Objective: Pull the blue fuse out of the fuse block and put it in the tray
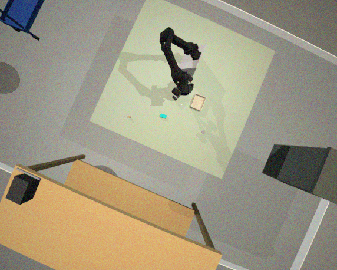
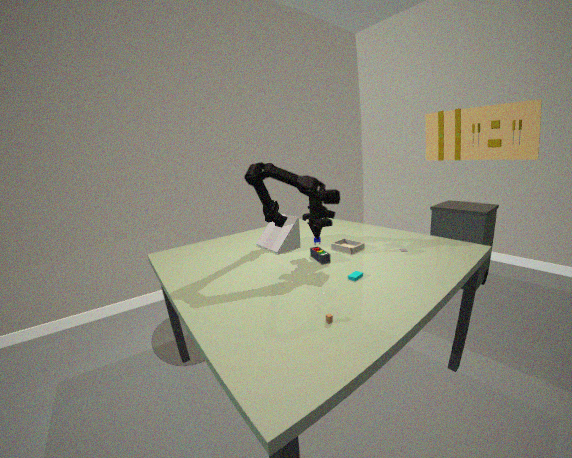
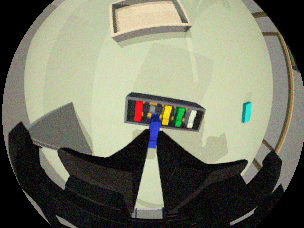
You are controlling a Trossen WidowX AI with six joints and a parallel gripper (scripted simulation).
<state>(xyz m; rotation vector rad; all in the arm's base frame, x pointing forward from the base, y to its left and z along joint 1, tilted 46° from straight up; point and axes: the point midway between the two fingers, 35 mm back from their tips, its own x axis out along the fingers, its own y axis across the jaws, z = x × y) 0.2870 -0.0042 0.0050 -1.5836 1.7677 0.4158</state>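
Right now my gripper tip is 20 mm short of the tray, 190 mm to the right of it and 90 mm above it. Also, from my gripper tip: block 260 mm ahead, 50 mm to the right, 90 mm below; then blue fuse 10 mm below.
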